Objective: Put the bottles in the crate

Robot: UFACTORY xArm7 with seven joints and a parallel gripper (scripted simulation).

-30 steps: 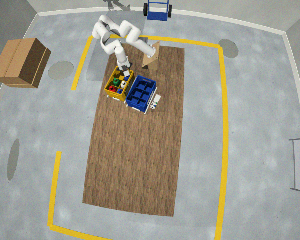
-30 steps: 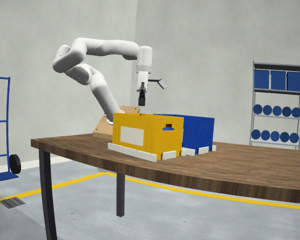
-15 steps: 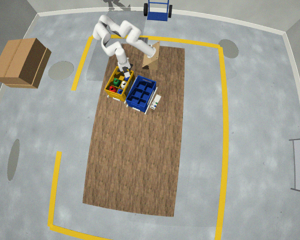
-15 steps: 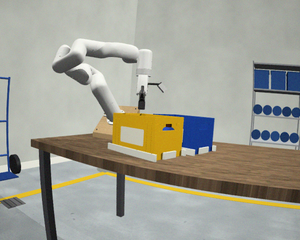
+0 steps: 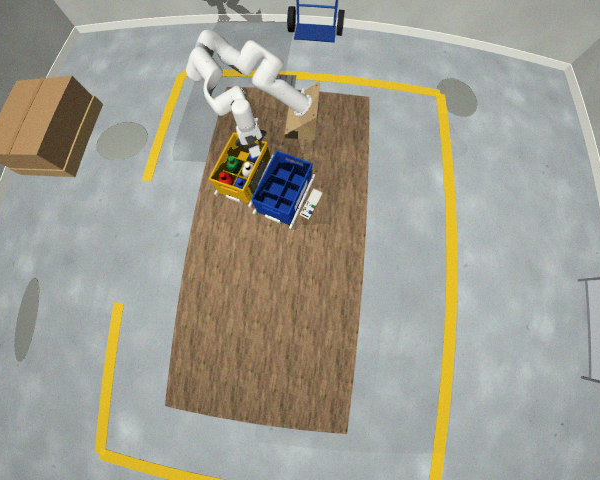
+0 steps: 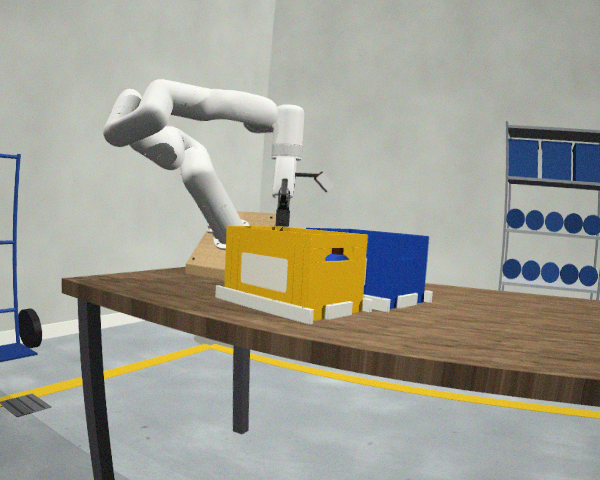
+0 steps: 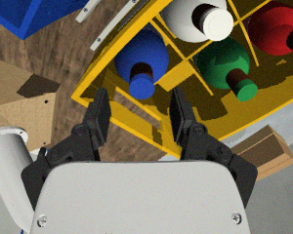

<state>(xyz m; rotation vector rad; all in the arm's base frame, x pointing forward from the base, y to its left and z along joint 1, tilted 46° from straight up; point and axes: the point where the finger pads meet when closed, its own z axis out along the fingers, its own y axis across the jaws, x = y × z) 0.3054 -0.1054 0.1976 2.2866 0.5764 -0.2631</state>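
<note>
The white-label bottle is 90 mm ahead of my hand, 20 mm to the right of it and 110 mm below it. Also, from my hand: green-label bottle: 60 mm ahead, 110 mm to the right, 110 mm below; blue-label bottle: 170 mm ahead, 50 mm to the right, 110 mm below; yellow crate: 70 mm ahead, 70 mm to the right, 110 mm below.
</note>
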